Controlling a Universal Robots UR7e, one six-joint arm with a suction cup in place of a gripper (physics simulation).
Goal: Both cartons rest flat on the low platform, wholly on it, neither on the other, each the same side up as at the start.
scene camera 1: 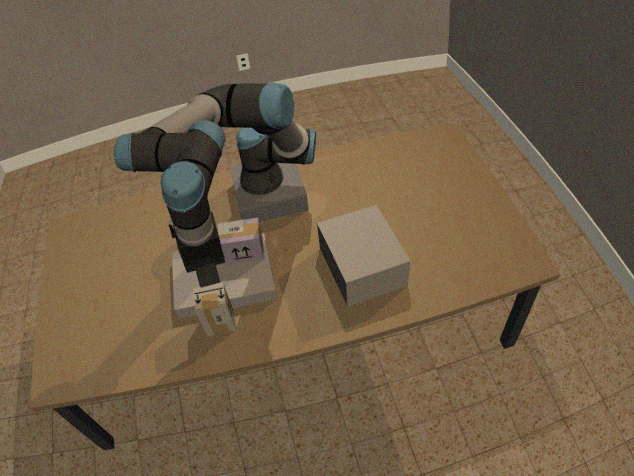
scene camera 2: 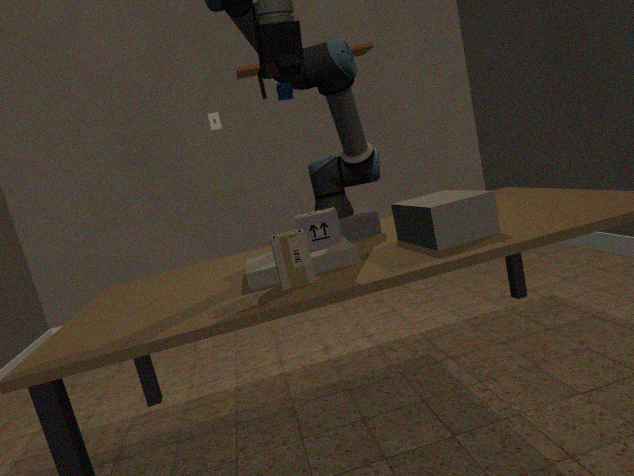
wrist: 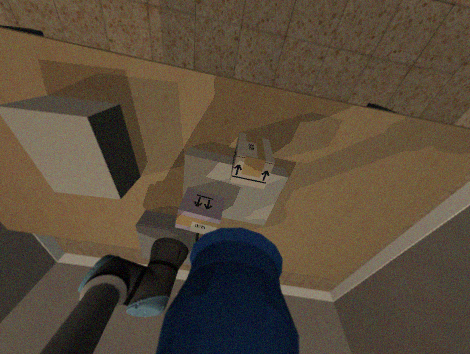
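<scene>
A lilac carton with two arrows stands upright on the low grey platform, at its back right in scene camera 1. A white carton with tan tape stands upright on the table against or close to the platform's front side; whether they touch I cannot tell. My blue suction cup is off and bears nothing. It hangs high above the platform. In scene camera 1 the tool hides the cup and part of the platform and lilac carton.
A large grey block stands on the table, right of the platform in scene camera 1. The arm's grey pedestal is behind the lilac carton. An orange shelf shows on the wall behind the arm.
</scene>
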